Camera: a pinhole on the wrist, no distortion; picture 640 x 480 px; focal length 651.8 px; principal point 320.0 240.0 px. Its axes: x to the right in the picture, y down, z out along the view. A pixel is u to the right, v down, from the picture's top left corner.
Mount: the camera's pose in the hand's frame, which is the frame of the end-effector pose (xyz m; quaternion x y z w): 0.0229 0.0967 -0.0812 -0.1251 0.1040 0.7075 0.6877
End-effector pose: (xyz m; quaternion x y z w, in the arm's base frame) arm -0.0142 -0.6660 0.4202 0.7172 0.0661 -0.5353 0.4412
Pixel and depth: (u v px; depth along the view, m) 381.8 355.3 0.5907
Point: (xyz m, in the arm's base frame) -0.1920 -1.1508 0.6763
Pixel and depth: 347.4 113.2 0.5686
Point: -0.1150 -1.2105 0.4805
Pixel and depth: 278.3 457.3 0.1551
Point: 0.0004 -0.7821 0.5216
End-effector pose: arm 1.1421 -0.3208 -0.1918 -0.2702 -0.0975 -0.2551 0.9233
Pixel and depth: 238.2 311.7 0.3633
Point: 1.1944 -0.0355 -0.0455
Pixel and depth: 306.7 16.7 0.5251
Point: 1.4178 0.0226 0.1043
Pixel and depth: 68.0 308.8 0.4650
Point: 1.1308 -0.0240 0.1102
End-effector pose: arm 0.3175 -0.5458 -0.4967 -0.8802 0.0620 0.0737 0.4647
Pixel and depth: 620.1 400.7 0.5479
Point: 0.0682 -0.5314 -1.0776
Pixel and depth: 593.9 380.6 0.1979
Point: 0.2418 -0.6126 -0.7271
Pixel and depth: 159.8 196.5 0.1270
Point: 0.3220 -0.5667 -0.6167
